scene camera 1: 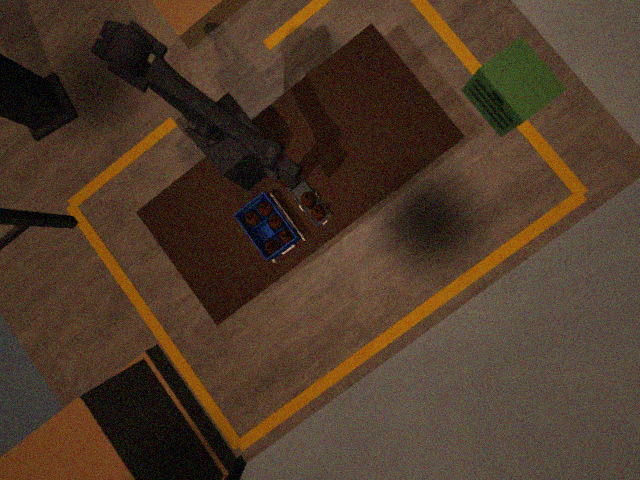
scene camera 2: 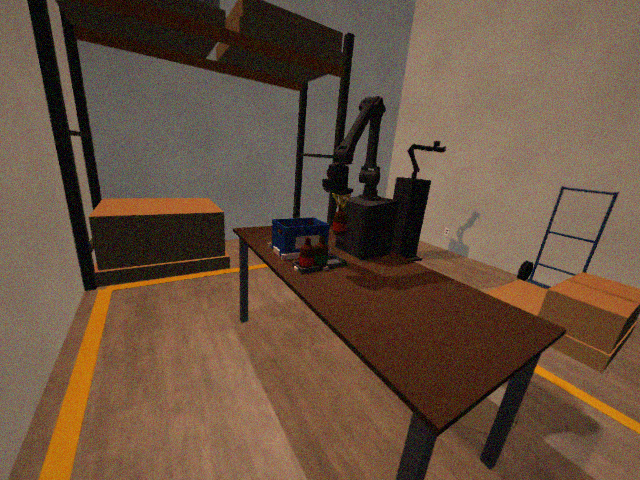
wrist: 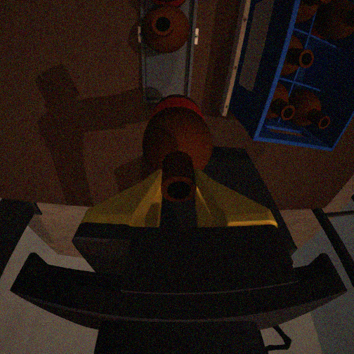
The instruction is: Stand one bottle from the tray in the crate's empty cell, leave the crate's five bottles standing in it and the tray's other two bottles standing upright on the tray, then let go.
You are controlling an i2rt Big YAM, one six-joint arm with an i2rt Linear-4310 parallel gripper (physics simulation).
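Observation:
My gripper is shut on the neck of a brown bottle with a red band. The bottle hangs about upright, clear above the table near the tray's arm-side end. The grey tray carries two upright bottles, one nearer the arm and one at the far end. The blue crate stands beside the tray. Its five bottles stand around the empty middle cell on the side away from the tray. In scene camera 1 the arm hides the fingers.
The crate's raised walls stand between the tray and the cells; a pale strip runs along the crate's tray side. The brown table bears everything. The arm's dark pedestal and a dark post stand behind.

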